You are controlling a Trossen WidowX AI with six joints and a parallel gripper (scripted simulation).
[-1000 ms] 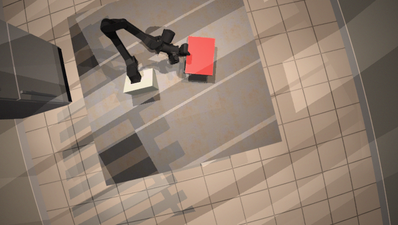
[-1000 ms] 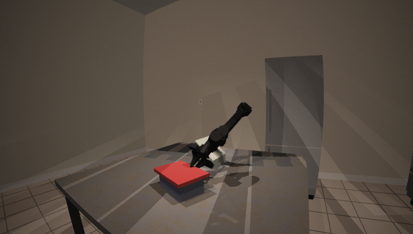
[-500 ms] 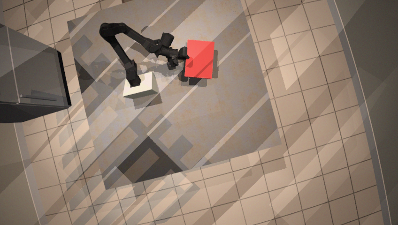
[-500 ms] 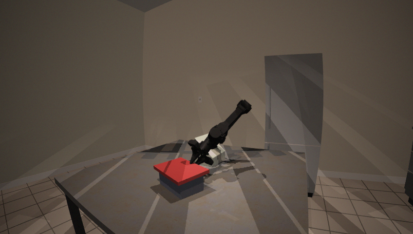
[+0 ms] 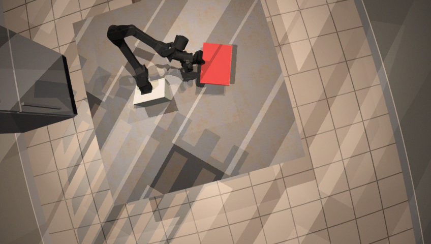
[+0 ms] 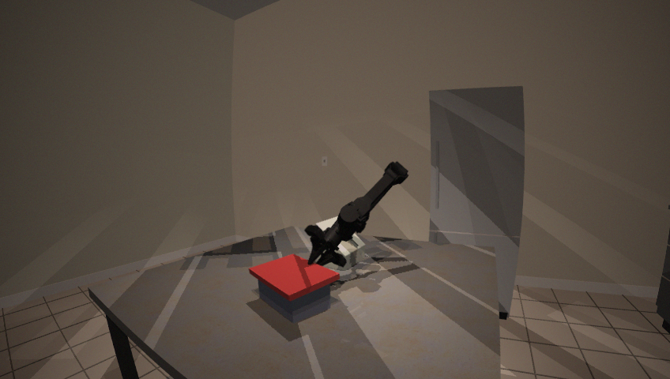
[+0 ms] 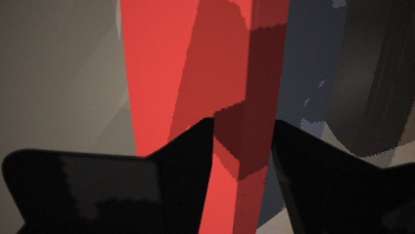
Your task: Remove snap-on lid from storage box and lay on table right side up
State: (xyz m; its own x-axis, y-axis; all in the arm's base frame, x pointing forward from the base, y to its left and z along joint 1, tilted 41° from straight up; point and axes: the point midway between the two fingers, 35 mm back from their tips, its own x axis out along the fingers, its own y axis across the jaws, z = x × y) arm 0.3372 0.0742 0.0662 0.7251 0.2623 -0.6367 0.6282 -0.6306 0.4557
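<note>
Right now the lid is 7 cm ahead of my gripper tip and 2 cm to the right of it. Also, from my gripper tip: blue-grey storage box (7 cm ahead, 2 cm to the right, 6 cm below).
</note>
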